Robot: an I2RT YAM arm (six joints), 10 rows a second.
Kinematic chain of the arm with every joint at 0, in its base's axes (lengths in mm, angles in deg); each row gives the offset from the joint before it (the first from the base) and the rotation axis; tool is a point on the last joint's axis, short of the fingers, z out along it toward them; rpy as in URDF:
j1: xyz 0 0 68 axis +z
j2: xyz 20 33.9 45.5 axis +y
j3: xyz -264 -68.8 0 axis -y
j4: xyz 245 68.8 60 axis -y
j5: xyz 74 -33.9 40.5 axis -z
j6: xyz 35.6 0 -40.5 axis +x
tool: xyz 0 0 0 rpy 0 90 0
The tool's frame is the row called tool.
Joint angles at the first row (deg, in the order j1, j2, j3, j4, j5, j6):
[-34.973 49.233 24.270 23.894 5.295 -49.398]
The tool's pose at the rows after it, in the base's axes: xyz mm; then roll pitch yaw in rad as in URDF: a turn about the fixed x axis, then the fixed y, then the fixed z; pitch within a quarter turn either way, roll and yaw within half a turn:
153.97 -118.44 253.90 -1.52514 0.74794 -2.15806
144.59 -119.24 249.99 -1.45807 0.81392 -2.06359
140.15 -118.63 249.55 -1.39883 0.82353 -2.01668
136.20 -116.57 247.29 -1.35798 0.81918 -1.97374
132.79 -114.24 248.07 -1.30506 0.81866 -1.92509
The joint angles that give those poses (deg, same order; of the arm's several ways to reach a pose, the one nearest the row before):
[-38.049 46.595 20.224 28.290 -2.620 -47.029]
[-41.041 44.919 17.761 31.632 -8.077 -42.554]
[-42.011 44.040 16.441 34.364 -9.140 -41.311]
[-42.624 42.985 14.950 36.468 -10.454 -40.872]
[-42.978 41.839 13.977 38.402 -11.249 -39.995]

